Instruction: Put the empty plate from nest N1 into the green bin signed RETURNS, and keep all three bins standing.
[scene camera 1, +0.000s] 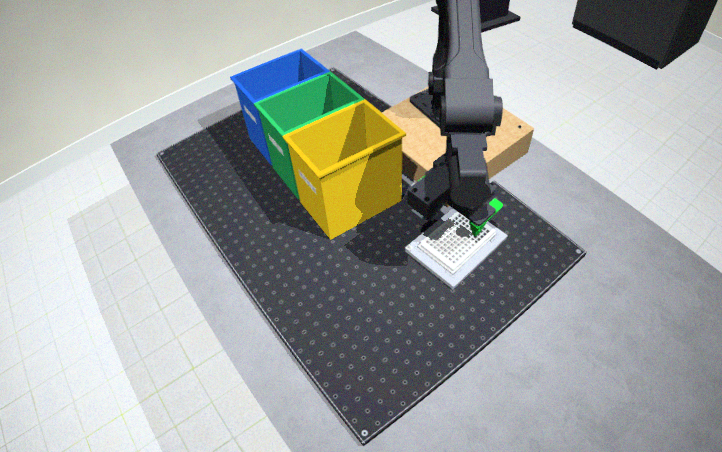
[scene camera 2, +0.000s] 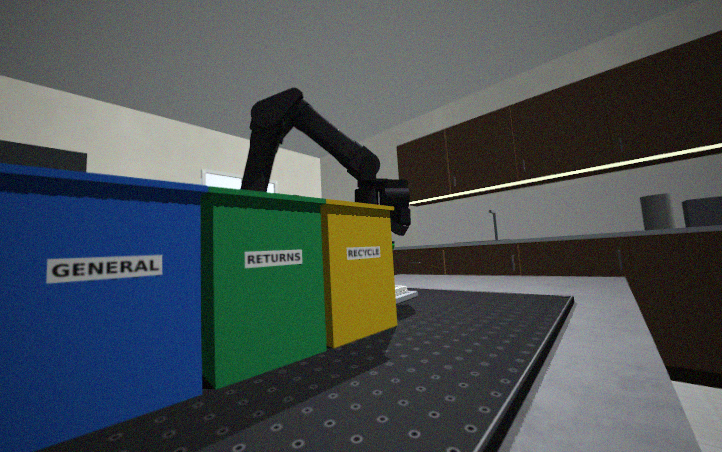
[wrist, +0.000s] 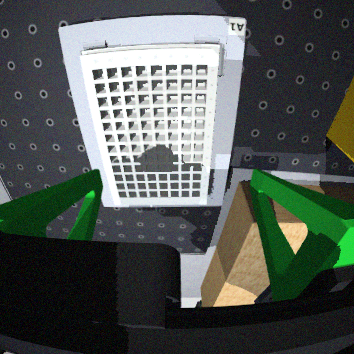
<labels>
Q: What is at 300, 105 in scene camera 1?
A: A green returns bin.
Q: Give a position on a pale nest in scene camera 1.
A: At 487, 249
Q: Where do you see a yellow recycle bin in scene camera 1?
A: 348, 165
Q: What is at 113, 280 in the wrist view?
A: My gripper.
</labels>
